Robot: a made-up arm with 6 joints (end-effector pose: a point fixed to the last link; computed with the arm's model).
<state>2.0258 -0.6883 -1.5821 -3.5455 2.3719 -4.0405</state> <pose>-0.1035 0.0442 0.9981 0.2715 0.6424 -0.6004 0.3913</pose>
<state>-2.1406 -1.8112 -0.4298 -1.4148 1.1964 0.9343</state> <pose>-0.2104 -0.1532 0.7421 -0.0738 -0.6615 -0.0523 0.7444</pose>
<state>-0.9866 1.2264 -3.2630 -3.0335 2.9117 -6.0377</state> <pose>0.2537 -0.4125 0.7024 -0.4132 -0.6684 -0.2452 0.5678</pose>
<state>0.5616 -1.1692 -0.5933 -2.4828 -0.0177 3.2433</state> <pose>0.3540 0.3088 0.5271 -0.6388 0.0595 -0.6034 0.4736</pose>
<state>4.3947 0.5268 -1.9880 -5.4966 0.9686 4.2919</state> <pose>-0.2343 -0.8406 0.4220 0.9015 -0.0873 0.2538 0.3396</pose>
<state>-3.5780 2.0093 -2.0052 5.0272 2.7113 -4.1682</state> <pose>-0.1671 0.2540 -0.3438 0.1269 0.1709 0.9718 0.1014</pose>
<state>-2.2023 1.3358 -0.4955 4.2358 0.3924 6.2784</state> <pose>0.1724 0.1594 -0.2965 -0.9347 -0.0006 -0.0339 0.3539</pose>
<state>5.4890 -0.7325 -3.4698 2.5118 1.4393 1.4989</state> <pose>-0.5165 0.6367 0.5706 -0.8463 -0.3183 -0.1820 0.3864</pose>
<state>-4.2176 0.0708 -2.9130 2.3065 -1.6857 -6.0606</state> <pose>0.0168 0.1784 0.8605 -0.4530 0.6692 0.3257 0.4907</pose>
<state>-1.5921 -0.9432 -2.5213 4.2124 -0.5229 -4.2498</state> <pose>0.1619 0.3852 0.9729 0.1335 0.1827 0.6413 0.7332</pose>
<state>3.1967 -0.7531 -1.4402 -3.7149 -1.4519 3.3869</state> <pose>-0.2388 0.0745 0.6814 -0.1550 -0.8833 -0.2187 0.3845</pose>
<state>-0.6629 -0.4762 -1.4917 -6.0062 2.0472 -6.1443</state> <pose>0.4079 -0.2542 0.6337 -0.9340 0.3324 0.0055 0.1310</pose>
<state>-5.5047 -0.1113 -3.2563 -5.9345 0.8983 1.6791</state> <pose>-0.1671 -0.1439 1.1568 -0.3327 0.0581 -0.1735 0.9251</pose>
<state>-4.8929 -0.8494 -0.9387 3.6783 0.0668 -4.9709</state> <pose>0.0399 0.5212 0.6041 -0.1502 -0.5847 -0.7967 0.0282</pose>
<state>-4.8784 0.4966 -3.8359 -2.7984 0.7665 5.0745</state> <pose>-0.0147 -0.1271 1.1033 0.4535 -0.0730 0.2486 0.8528</pose>
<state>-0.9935 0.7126 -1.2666 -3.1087 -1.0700 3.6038</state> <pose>0.2198 -0.3262 -0.0728 -0.7143 0.6516 0.2430 0.0785</pose>
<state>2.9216 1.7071 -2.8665 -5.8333 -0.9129 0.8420</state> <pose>-0.7896 0.2607 0.2195 -0.4424 -0.3162 0.2828 0.7901</pose>
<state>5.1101 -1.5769 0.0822 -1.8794 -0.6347 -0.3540</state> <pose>0.2965 -0.2584 0.3037 0.5546 0.5593 0.1401 0.6000</pose>
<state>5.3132 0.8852 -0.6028 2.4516 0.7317 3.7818</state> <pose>0.0814 -0.1045 -0.3741 -0.8489 0.4565 -0.2338 0.1276</pose>
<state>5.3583 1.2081 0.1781 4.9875 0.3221 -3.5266</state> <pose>-0.2158 0.3877 0.0167 0.3615 -0.6435 -0.6090 0.2904</pose>
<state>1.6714 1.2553 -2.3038 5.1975 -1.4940 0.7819</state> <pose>-0.2088 0.6845 0.2258 -0.0113 -0.5635 -0.1686 0.8086</pose>
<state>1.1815 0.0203 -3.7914 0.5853 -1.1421 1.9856</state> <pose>-0.0807 -0.4639 0.7061 0.7110 -0.2229 0.2868 0.6022</pose>
